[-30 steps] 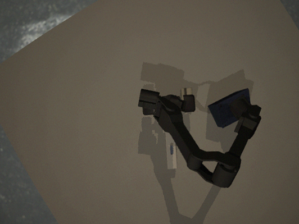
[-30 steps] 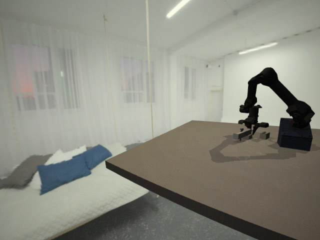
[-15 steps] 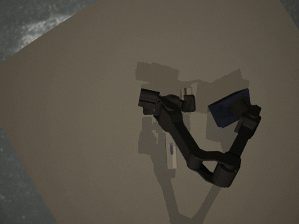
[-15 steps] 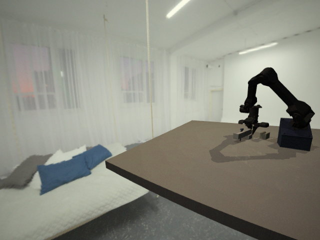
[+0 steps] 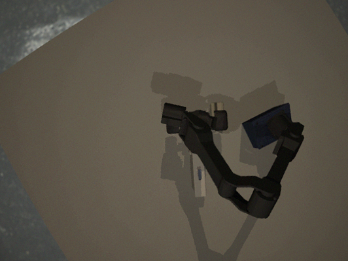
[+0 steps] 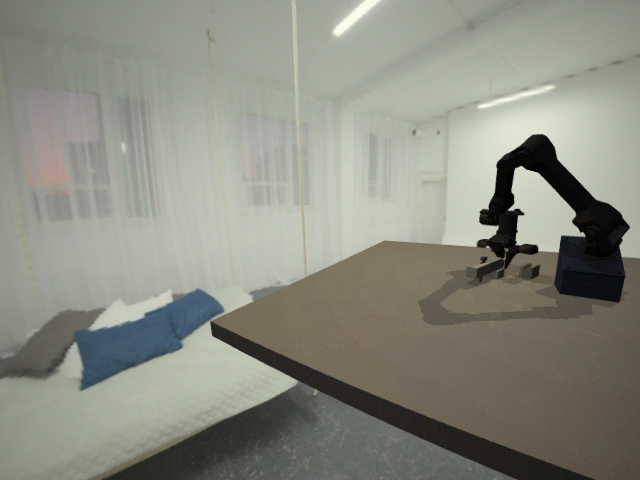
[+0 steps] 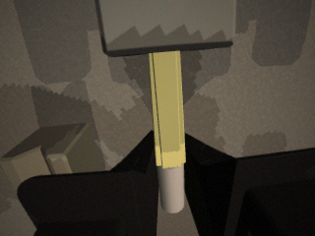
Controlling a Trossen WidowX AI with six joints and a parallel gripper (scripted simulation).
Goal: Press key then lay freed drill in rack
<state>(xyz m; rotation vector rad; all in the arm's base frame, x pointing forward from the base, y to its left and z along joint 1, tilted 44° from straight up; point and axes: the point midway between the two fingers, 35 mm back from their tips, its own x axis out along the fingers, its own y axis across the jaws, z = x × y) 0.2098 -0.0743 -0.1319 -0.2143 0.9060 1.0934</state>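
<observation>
The drill lies 30 mm to the left of my gripper tip, 30 mm above it and 20 mm ahead of it. From my gripper tip the other things lie so: rack 80 mm behind, 20 mm to the left; then block 120 mm to the left, 70 mm ahead, 20 mm above; then blue key 140 mm to the left, 90 mm ahead, 40 mm above.
</observation>
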